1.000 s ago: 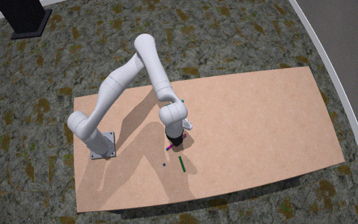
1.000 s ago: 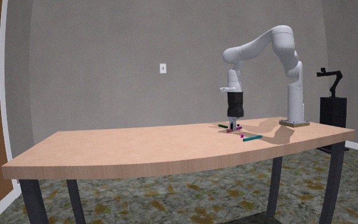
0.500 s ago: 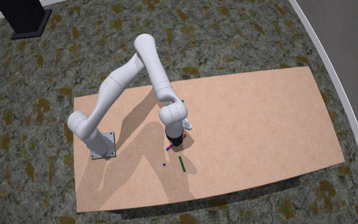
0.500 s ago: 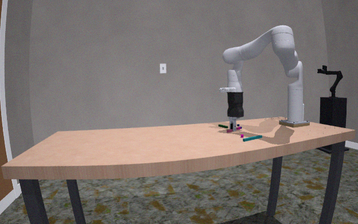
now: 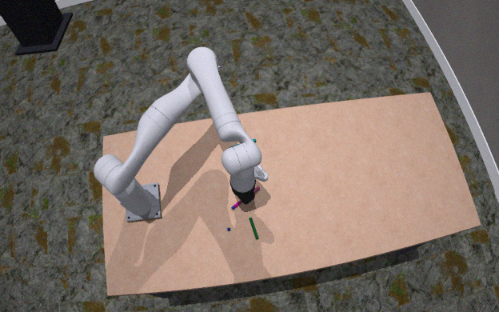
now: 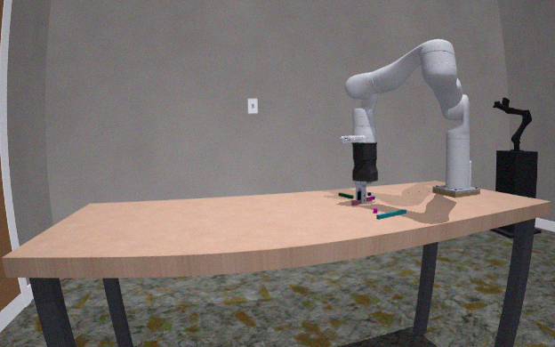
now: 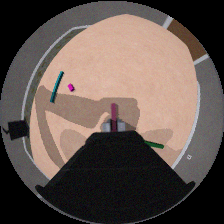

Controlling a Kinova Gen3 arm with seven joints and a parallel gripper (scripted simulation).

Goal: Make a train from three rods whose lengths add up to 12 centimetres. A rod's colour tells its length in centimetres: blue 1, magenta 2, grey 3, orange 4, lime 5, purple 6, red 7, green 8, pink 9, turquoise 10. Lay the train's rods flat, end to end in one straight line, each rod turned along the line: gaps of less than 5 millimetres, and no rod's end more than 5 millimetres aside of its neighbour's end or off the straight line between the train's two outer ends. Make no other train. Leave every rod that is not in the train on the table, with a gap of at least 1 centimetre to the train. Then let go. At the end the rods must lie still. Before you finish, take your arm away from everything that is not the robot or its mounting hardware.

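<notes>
Now: hand 10 mm above the pink rod. The rest, counted from my hand: turquoise rod 200 mm to the left, 30 mm behind, 10 mm below; green rod 120 mm to the right, 20 mm ahead, 10 mm below.
</notes>
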